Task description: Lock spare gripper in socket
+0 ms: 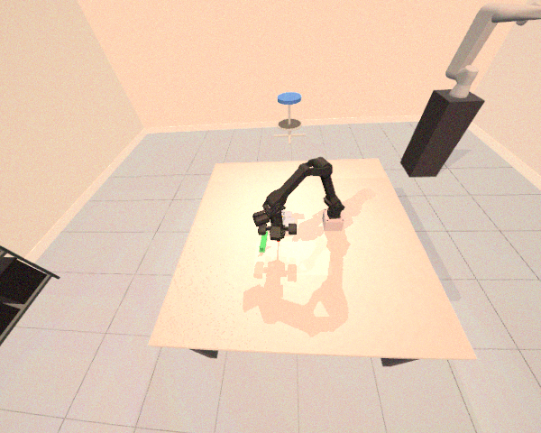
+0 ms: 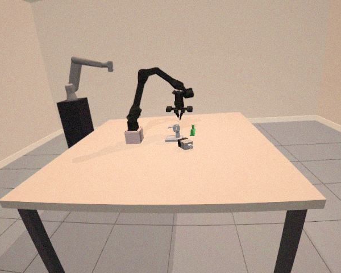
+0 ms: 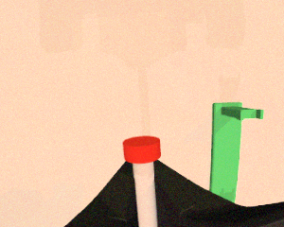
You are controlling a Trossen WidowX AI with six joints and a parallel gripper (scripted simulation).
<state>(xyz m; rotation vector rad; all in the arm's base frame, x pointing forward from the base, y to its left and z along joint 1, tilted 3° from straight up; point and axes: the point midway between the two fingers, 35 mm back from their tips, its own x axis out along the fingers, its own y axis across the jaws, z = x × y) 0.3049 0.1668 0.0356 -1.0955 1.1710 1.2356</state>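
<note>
Now: gripper tip 90 mm short of the green cradle, 50 mm to the left of it and 60 mm above it. Round my gripper tip: mount (30 mm behind, 170 mm to the right, 30 mm below); spare gripper (50 mm ahead, 320 mm to the right, 60 mm below).
</note>
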